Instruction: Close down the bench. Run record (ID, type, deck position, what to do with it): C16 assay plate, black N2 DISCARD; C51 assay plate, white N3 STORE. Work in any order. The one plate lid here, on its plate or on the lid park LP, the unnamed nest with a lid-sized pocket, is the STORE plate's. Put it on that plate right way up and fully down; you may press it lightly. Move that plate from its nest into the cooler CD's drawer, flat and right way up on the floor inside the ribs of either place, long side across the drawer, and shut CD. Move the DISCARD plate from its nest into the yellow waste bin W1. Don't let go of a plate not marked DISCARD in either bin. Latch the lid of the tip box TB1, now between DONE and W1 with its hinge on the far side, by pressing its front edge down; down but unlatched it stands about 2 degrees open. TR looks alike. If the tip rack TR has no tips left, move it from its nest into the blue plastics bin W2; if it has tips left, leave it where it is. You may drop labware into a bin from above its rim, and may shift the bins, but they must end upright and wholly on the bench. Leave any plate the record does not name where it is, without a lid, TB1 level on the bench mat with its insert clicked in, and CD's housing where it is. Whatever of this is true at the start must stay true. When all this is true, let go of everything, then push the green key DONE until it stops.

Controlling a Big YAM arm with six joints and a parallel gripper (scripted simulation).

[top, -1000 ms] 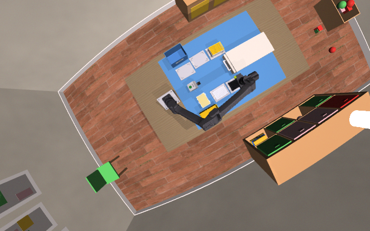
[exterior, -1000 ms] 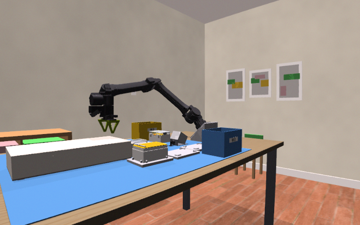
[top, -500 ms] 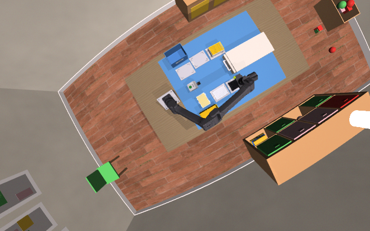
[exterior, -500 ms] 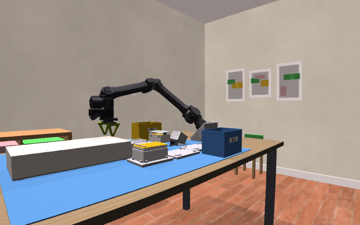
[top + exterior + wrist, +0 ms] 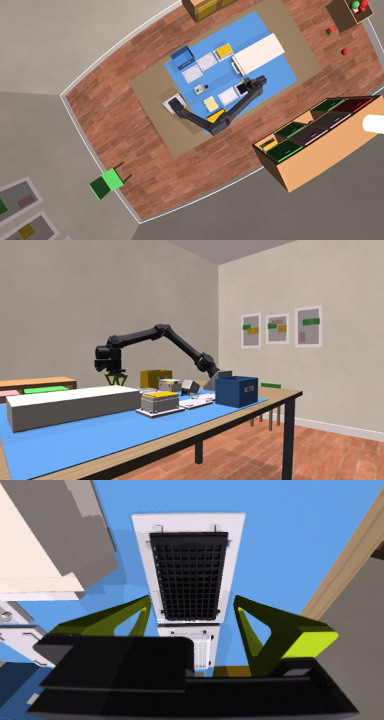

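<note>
My gripper is now 4 cm above the black plate. The rest, counted from my hand: plate lid 19 cm to the left, 13 cm ahead, 4 cm below; then nest 6 cm below; then white plate 19 cm to the left, 13 cm ahead, 4 cm below.
</note>
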